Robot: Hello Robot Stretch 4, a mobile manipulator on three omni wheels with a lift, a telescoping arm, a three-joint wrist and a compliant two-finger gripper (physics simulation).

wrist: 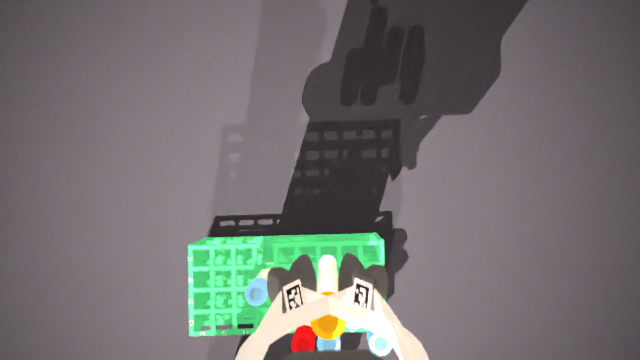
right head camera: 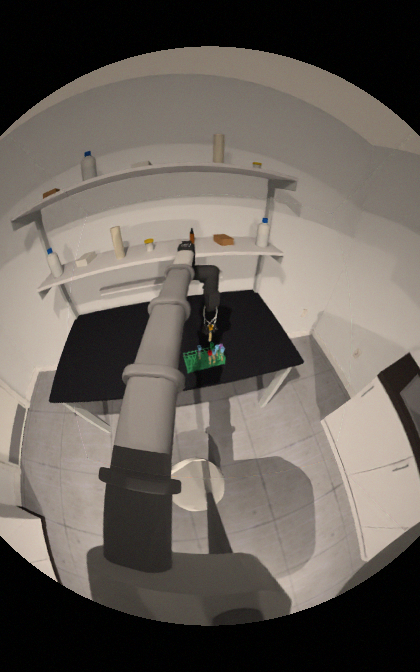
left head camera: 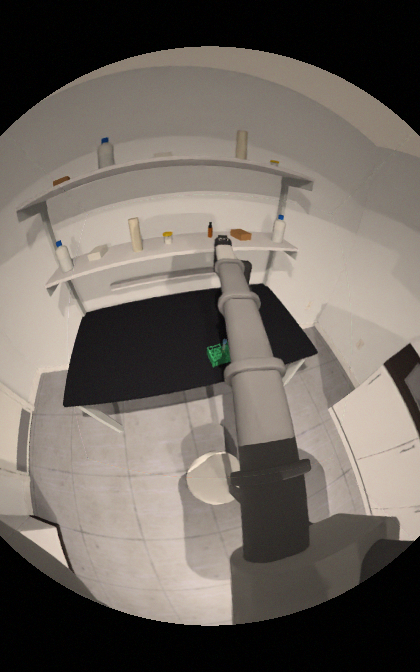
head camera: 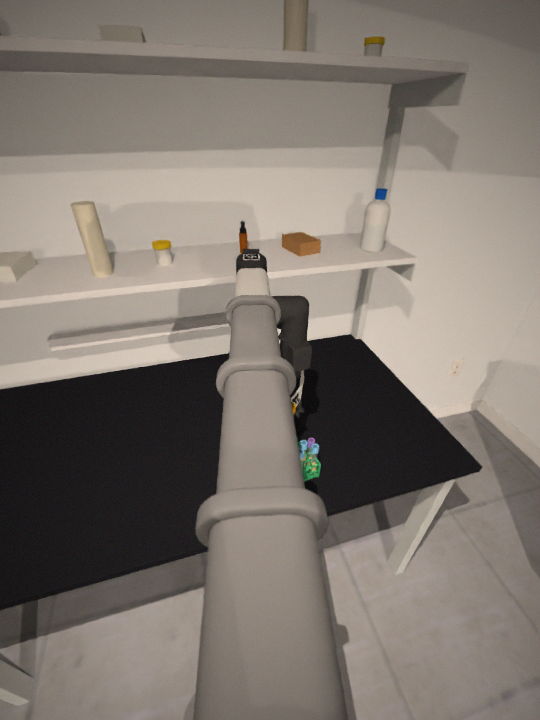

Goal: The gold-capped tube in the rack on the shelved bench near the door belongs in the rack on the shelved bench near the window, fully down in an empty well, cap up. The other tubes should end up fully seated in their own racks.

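Places are measured from the robot's base along level axes (x ahead, y left, z up), in centimetres.
Where they show: gripper, fingertip midpoint: (wrist: 327, 275) (right head camera: 209, 332); robot's base at its link origin: (right head camera: 195, 483) (left head camera: 214, 476).
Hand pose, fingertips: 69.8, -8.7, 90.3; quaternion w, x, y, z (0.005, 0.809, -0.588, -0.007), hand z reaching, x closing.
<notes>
Each offset is from my fingertips to the top centre of the thing, as dx, dy, dz. "spot": to the spot under its first point. Level surfaces: height alone.
My gripper (wrist: 327, 275) (right head camera: 210, 329) is shut on the gold-capped tube {-0.6, -0.3, +5.5} (wrist: 327, 269) (right head camera: 210, 337) and holds it, cap up, above the green rack {-5.1, +2.6, -11.1} (wrist: 191, 290) (right head camera: 190, 368) (head camera: 312, 472) (left head camera: 214, 358). The tube's lower end shows between the fingertips in the wrist view. In the rack stand a blue-capped tube {-4.6, +5.0, -4.9} (wrist: 256, 292) apart on the left, a red-capped tube {-7.4, -0.3, -4.9} (wrist: 303, 342) (right head camera: 210, 353), more blue-capped tubes (wrist: 380, 344) (head camera: 302, 444) and a purple-capped tube {spot: -4.0, -5.2, -5.0} (head camera: 310, 442) (right head camera: 221, 346). My arm hides part of the rack in the head view. The other rack does not show.
The rack stands on a black bench top {dz -16.9} (head camera: 116, 465) (left head camera: 145, 350) near its front edge. Behind are shelves (head camera: 342, 261) with a brown box {+47.1, -7.5, +32.8} (head camera: 301, 243), an amber bottle {+45.7, +10.9, +38.0} (head camera: 242, 237), a white bottle {+47.1, -31.0, +46.6} (head camera: 375, 225) and yellow-lidded jars {+36.5, +33.9, +34.8} (head camera: 163, 254). White cabinets (right head camera: 380, 450) stand at the right.
</notes>
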